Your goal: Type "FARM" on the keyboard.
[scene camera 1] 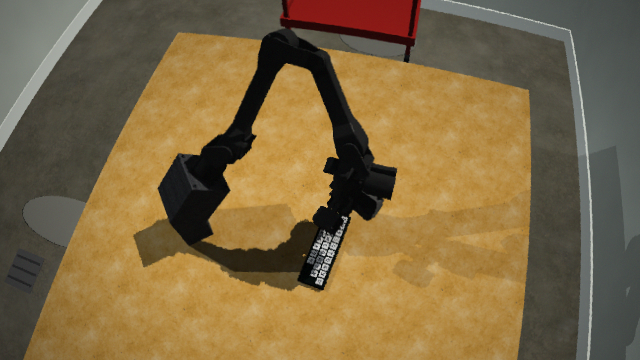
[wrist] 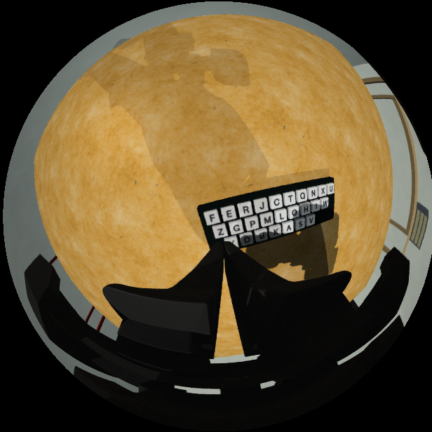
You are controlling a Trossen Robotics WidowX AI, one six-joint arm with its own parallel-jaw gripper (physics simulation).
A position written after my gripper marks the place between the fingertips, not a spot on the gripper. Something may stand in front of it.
In view: my gripper [scene camera 1: 344,211] and a black keyboard [scene camera 1: 318,264].
The black keyboard is seen too in the wrist view [wrist: 310,202]. My gripper also shows in the wrist view [wrist: 222,246].
